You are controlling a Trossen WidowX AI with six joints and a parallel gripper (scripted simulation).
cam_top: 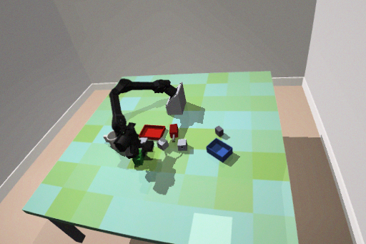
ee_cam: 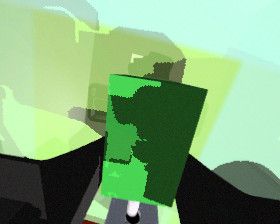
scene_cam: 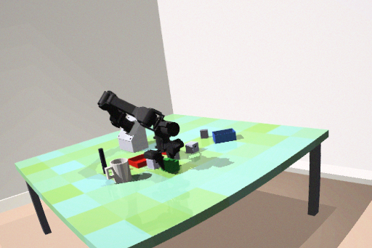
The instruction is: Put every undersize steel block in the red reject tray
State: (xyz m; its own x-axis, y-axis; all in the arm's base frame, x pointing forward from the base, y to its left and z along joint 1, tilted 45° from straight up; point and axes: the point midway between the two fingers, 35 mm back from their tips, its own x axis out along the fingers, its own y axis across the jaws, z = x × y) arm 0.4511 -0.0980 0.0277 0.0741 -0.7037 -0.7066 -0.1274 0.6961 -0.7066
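My gripper tip is now 10 mm past the green GO gauge and 20 mm below it. From my gripper tip the other things lie so: steel block: 100 mm behind, 220 mm to the left, 10 mm above; mug: 70 mm behind, 200 mm to the right, 30 mm above; red reject tray: 190 mm behind.
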